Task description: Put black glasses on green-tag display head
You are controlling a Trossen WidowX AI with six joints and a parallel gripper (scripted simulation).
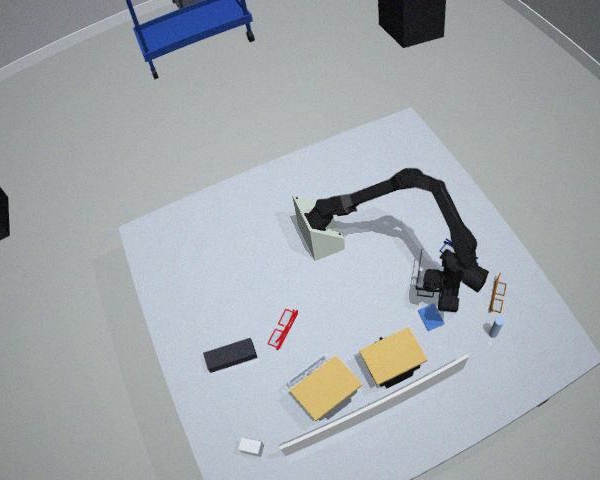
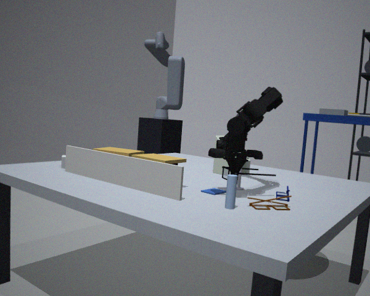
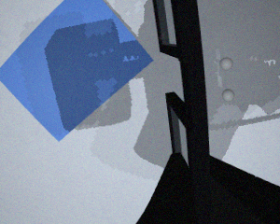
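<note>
Right now my gripper tip is 60 mm to the left of the blue flat square, 60 mm above it and 20 mm short of it. Round my gripper tip: dark display head 250 mm to the right, 90 mm ahead; grey peg 110 mm behind, 40 mm to the right, 40 mm below; light blue cylinder 170 mm ahead, 90 mm to the left, 10 mm below.
</note>
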